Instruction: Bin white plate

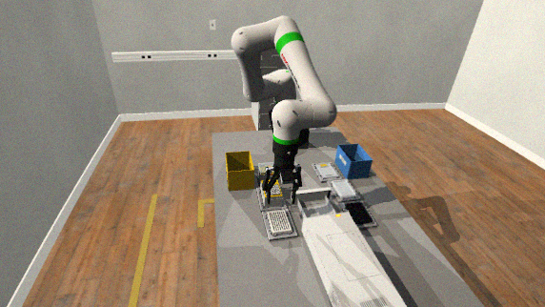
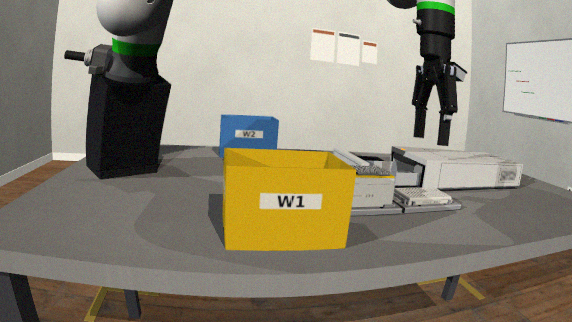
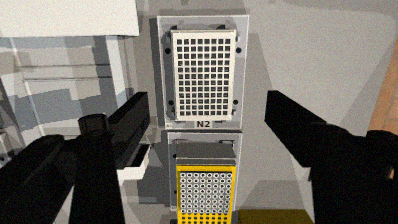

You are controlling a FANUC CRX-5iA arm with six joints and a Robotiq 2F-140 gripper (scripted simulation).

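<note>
The white plate lies 150 mm below my hand. Round my hand: yellow-topped plate (180 mm behind, 110 mm below, 10 mm to the left); then grey nest (160 mm below); then yellow bin W1 (360 mm behind, 130 mm below, 110 mm to the right).
</note>
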